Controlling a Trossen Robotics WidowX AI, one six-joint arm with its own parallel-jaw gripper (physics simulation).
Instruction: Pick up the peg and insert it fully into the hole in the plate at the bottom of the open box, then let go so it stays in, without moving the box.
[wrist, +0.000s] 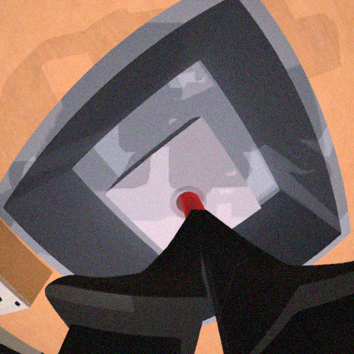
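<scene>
The red peg (191, 202) shows just beyond my fingertips, over the hole. My gripper (197, 215) is shut on the peg's upper part, which the black fingers hide. The pale plate (132, 202) lies at the bottom of the open grey box (300, 125). The hole (178, 202) in the plate has a round grey rim, and the peg's lower end shows at it, covering most of the opening. How deep the peg's end sits cannot be told from this view.
The box's dark walls surround my fingertips on the far side and both sides. A brown block (22, 252) with a white, black-dotted side lies outside the box at the lower left. The table (30, 30) has a wood-coloured top with shadows on it.
</scene>
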